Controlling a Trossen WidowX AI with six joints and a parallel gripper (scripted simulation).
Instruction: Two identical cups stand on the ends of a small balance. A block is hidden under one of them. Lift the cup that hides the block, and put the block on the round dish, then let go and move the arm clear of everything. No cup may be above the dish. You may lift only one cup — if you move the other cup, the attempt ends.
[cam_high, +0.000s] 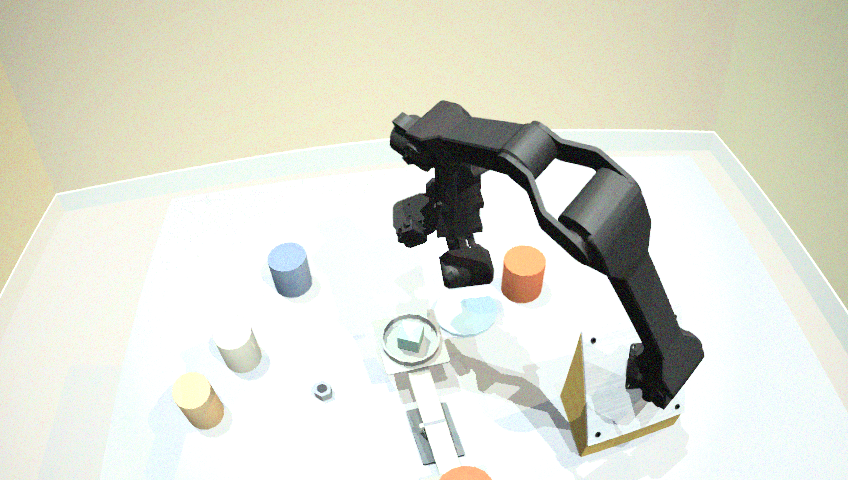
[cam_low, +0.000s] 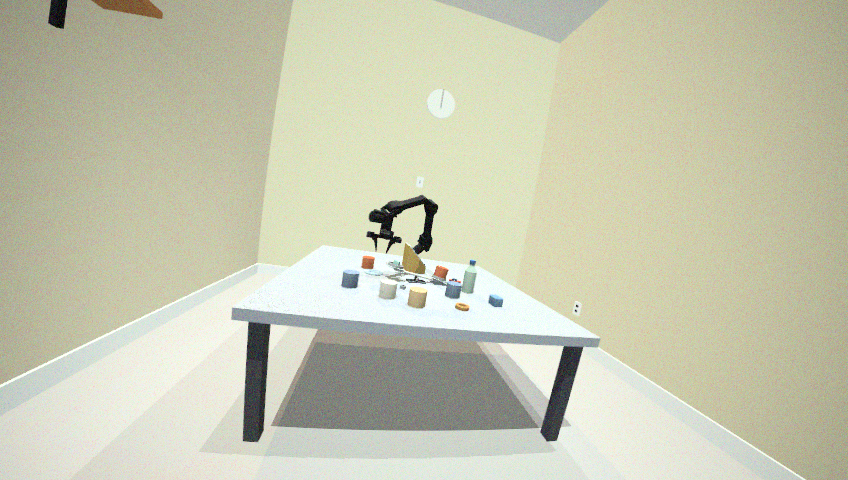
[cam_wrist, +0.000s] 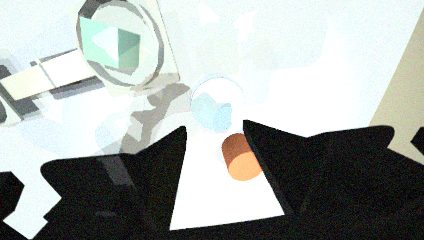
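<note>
My gripper tip is now 9 cm to the right of the small green block, 7 cm short of it and 3 cm above it. Also, from my gripper tip: small grey nut (21 cm ahead, 13 cm to the left, 11 cm below); then round dish (12 cm below, 2 cm to the right, 2 cm behind); then small balance (21 cm to the left, 8 cm below, 4 cm ahead).
</note>
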